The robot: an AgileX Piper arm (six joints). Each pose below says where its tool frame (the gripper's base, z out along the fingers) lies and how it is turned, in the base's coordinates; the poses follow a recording.
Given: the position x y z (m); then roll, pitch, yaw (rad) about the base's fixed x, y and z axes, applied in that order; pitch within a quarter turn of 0, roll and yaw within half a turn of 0.
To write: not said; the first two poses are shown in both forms.
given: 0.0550 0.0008 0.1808 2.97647 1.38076 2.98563
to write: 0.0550 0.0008 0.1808 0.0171 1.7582 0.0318
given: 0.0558 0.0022 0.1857 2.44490 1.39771 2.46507
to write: 0.0558 0.0022 0.1857 0.0717 1.7028 0.1039
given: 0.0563 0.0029 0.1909 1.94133 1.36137 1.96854
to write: 0.0563 0.0029 0.1909 0.1326 1.6437 0.1756
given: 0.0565 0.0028 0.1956 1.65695 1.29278 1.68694
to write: 0.0565 0.0028 0.1956 0.1945 1.5878 0.2414
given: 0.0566 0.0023 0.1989 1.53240 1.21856 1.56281
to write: 0.0566 0.0023 0.1989 0.2524 1.5448 0.2996
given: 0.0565 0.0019 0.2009 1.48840 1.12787 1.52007
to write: 0.0565 0.0019 0.2009 0.3209 1.5134 0.3695
